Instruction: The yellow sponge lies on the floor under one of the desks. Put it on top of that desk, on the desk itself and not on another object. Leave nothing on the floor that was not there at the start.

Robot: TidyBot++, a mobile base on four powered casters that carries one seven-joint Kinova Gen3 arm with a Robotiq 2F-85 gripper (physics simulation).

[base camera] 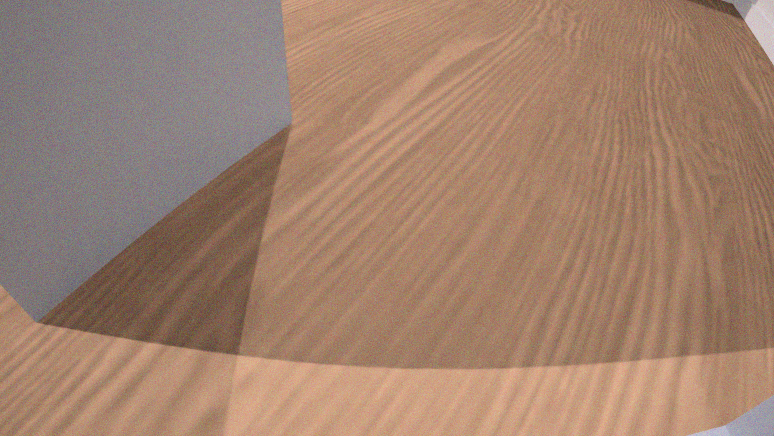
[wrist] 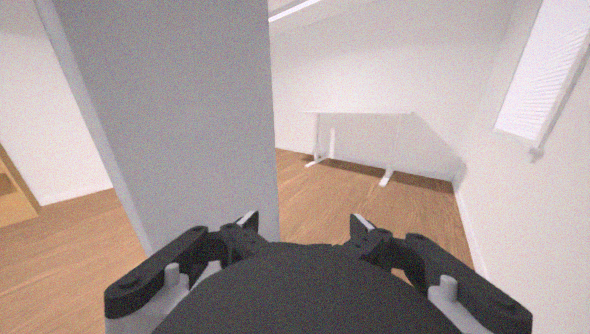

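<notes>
My gripper is open, with no object between its fingers. A white desk with light legs stands against the far wall in the wrist view, right of the grey pillar and well beyond the fingers. Its top is seen nearly edge-on. The yellow sponge does not show in either view.
A wide grey pillar stands close, left of centre in the wrist view and at the upper left in the base camera. A wooden shelf unit shows at the far left. A white wall with a window blind is on the right.
</notes>
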